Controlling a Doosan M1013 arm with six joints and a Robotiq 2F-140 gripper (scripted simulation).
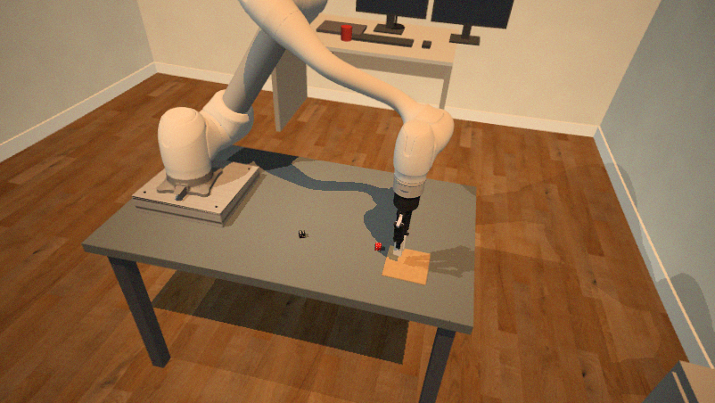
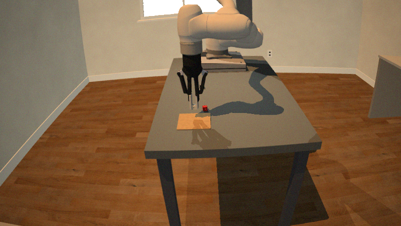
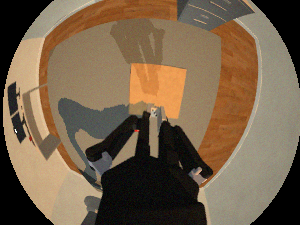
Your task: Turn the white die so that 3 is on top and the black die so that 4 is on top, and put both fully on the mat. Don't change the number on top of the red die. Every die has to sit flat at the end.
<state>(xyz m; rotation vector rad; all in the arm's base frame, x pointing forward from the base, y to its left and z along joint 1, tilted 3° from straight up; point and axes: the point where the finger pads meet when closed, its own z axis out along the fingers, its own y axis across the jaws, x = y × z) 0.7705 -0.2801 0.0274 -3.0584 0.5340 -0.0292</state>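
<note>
Now: hand 80 mm above the orange mat, 30 mm short of it and 10 mm to the left of it. Round my hand: white die 30 mm below; then black die 330 mm behind, 90 mm to the left, 70 mm below; then red die 70 mm below, 60 mm to the left, 60 mm behind.
</note>
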